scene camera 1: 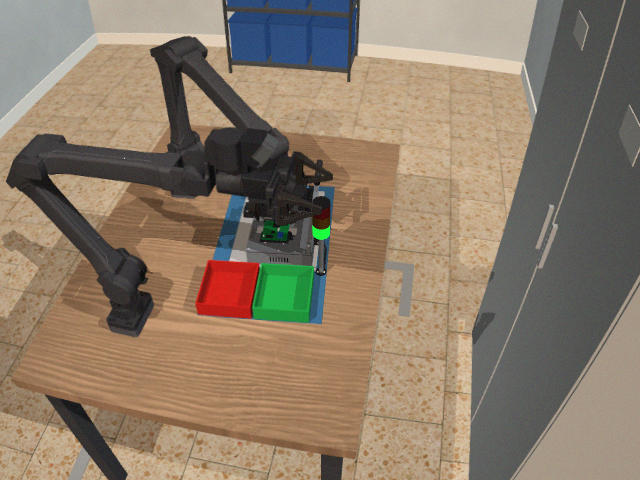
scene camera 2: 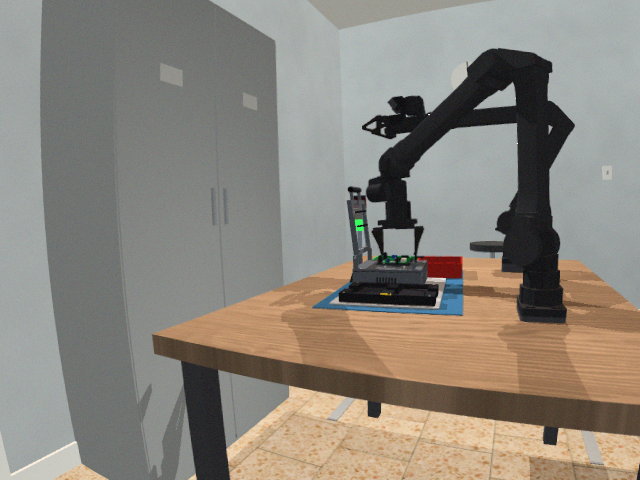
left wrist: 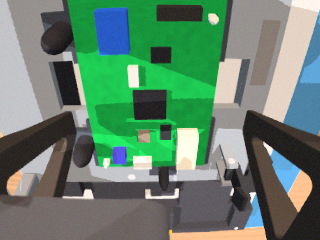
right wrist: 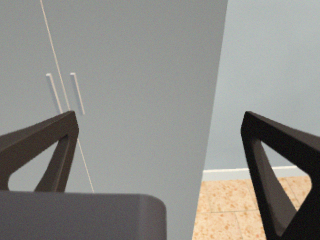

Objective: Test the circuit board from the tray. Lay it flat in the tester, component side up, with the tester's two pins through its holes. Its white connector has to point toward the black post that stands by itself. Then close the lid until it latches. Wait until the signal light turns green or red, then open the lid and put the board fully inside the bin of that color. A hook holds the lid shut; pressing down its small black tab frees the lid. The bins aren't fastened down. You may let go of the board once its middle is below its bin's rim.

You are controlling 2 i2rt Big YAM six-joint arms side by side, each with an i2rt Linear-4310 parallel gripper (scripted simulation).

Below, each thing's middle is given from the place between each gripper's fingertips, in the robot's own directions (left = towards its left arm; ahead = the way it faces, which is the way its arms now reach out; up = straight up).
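Relative to my right gripper (scene camera 1: 327, 193), the red bin (scene camera 1: 225, 283) is far below, far behind and a fair way to the left; the green circuit board (left wrist: 149, 81) is 170 mm behind, 370 mm to the left and 440 mm below; the green bin (scene camera 1: 287, 290) is 120 mm behind, 170 mm to the left and 500 mm below. The right gripper is 60 mm past the clear lid (scene camera 2: 360, 232), 330 mm above it and 380 mm to the right of it.
Relative to my left hand (scene camera 2: 399, 255), the clear lid is 90 mm above and 110 mm ahead; the black hook (left wrist: 241, 197) is 10 mm below, 50 mm to the left and 60 mm behind; the green bin is 80 mm below, 200 mm to the right and 60 mm ahead. The left hand is 20 mm above the green circuit board. Going by its middle, the clear lid is nearer to my left hand than to my right gripper.
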